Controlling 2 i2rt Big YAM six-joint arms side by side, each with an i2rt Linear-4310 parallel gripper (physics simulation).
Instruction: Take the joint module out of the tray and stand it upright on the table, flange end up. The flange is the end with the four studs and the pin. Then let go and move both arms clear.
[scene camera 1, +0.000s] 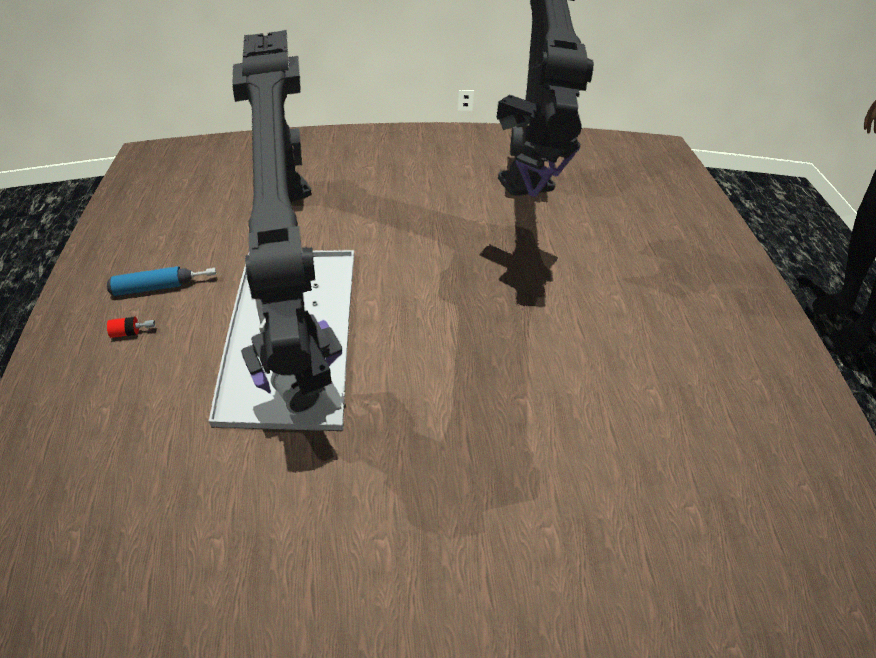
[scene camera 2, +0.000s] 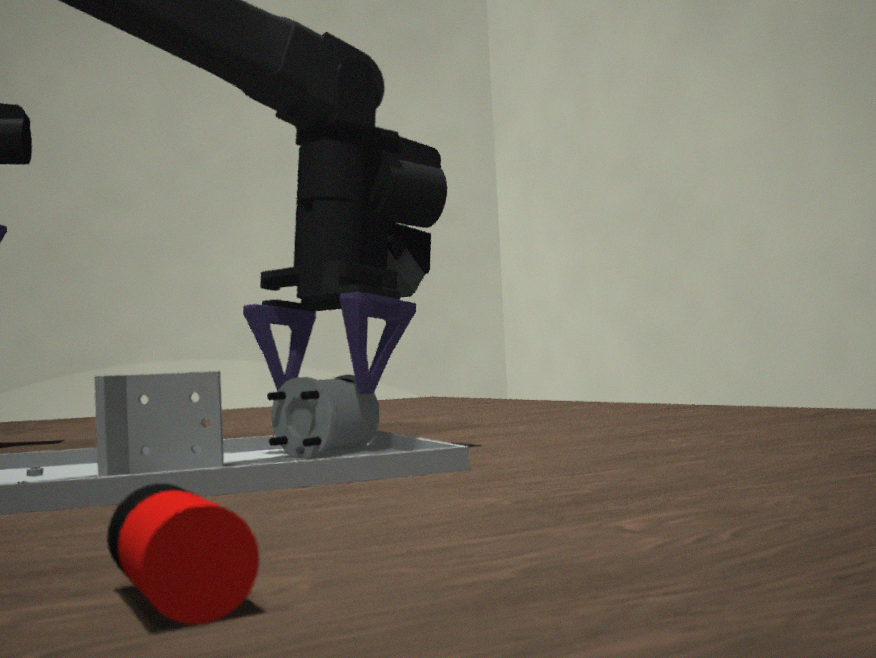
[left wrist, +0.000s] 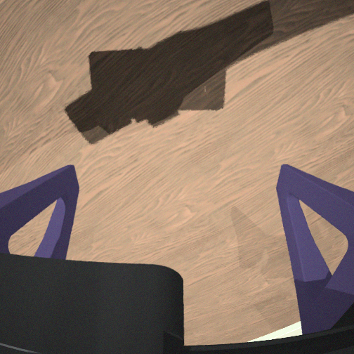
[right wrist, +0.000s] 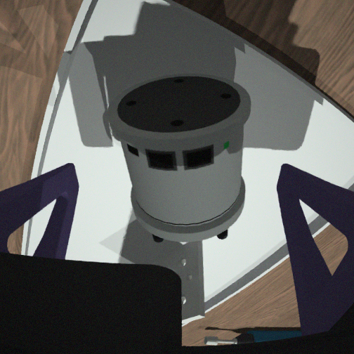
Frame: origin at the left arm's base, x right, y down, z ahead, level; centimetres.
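Where they show: left gripper, fingertip midpoint: (scene camera 1: 543, 185); right gripper, fingertip midpoint: (scene camera 2: 323, 393).
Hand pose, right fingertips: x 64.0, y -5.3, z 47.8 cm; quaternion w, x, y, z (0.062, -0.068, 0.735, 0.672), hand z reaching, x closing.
Note:
After its pixels a point has its place.
The grey joint module (scene camera 1: 304, 400) {x 63.5, y -3.3, z 50.7 cm} (scene camera 2: 339, 417) {x 67.5, y -3.5, z 46.9 cm} (right wrist: 185, 185) lies on its side in the white tray (scene camera 1: 276, 426) {x 68.9, y -0.7, z 52.4 cm} (scene camera 2: 424, 460) {x 78.8, y -0.9, z 46.0 cm} (right wrist: 265, 200). In scene camera 2 its flange end with four dark studs faces the camera; the right wrist view shows its black end cap. My right gripper (scene camera 1: 297, 371) {x 64.0, y -5.3, z 47.8 cm} (scene camera 2: 325, 386) {x 64.0, y -5.3, z 47.8 cm} (right wrist: 177, 174) is open and points down over the module, fingertips near the height of its upper part, not shut on it. The right arm hides part of the module in scene camera 1. My left gripper (scene camera 1: 543, 173) {x 12.6, y -18.8, z 27.0 cm} (left wrist: 177, 175) is open and empty, high above the table's far side.
A grey bracket with holes (scene camera 2: 169, 424) {x 65.9, y -3.9, z 34.0 cm} (right wrist: 192, 285) stands in the tray beside the flange end. Small nuts (scene camera 1: 315, 294) {x 56.2, y -0.4, z 24.5 cm} lie farther back in it. A blue screwdriver (scene camera 1: 145, 281) {x 89.6, y -3.3, z 12.7 cm} (right wrist: 275, 337) and a red one (scene camera 1: 122, 327) {x 94.6, y -2.9, z 24.0 cm} (scene camera 2: 198, 559) {x 97.7, y -1.9, z 22.2 cm} lie left of the tray in scene camera 1.

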